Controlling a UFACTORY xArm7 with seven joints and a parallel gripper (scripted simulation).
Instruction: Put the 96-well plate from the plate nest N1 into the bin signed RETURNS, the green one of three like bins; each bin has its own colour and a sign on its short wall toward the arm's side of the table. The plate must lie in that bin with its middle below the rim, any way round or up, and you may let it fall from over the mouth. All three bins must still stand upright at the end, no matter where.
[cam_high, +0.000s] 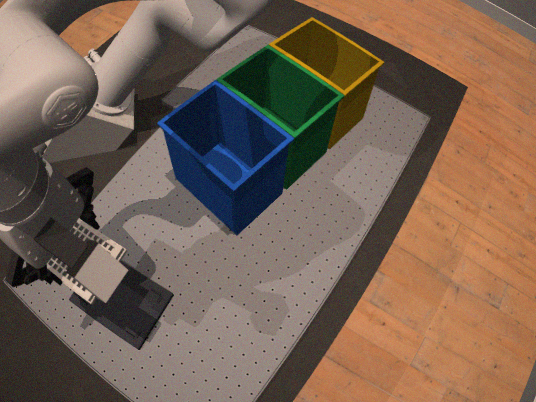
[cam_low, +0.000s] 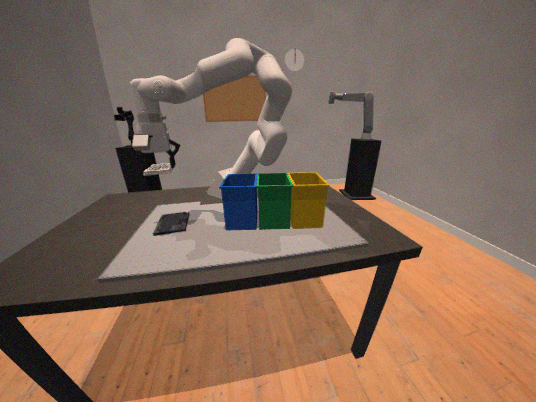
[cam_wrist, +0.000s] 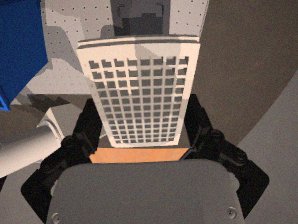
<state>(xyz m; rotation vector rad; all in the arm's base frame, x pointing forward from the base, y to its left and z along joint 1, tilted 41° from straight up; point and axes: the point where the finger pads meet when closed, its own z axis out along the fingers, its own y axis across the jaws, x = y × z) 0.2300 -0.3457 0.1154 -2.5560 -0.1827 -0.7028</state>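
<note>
My hand is 3 cm past the green bin, 43 cm to the right of it and 16 cm above it. The rest, counted from my hand: blue bin (3 cm behind, 30 cm to the left, 16 cm below); dark plate nest (24 cm below); white 96-well plate (1 cm below).
</note>
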